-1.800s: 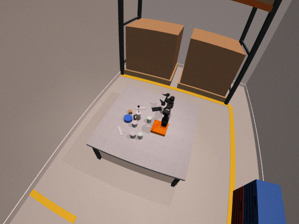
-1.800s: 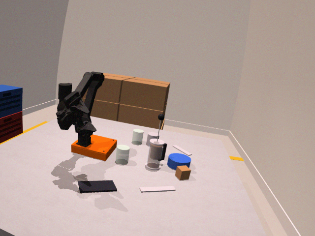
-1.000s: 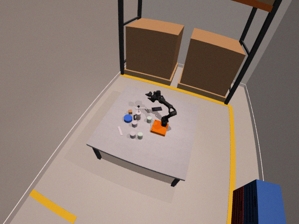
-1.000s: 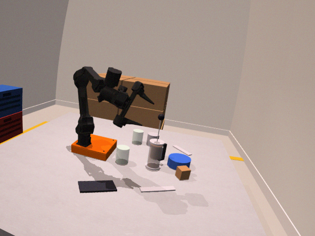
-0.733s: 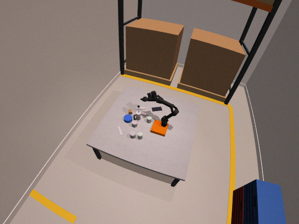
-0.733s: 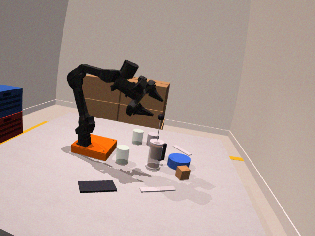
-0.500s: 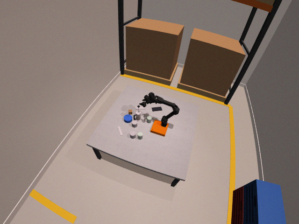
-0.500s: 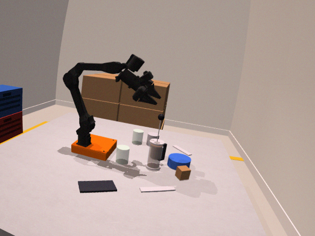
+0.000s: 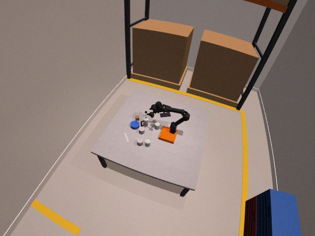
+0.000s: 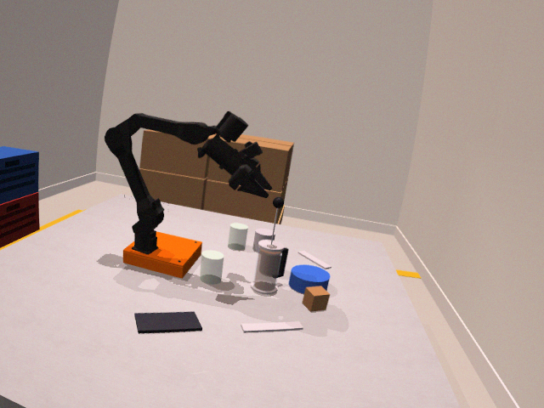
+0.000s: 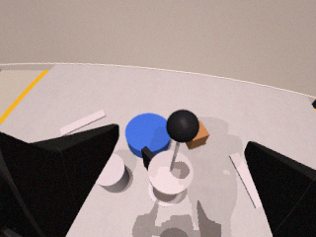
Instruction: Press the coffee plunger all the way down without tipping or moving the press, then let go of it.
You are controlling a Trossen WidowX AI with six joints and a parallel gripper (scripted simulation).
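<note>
Right now my gripper tip is 15 cm above the coffee press, 4 cm short of it and 2 cm to the right of it. Also, from my gripper tip: small brown cube 25 cm below, 18 cm ahead, 4 cm to the right; blue disc 26 cm below, 15 cm ahead, 8 cm to the left.
</note>
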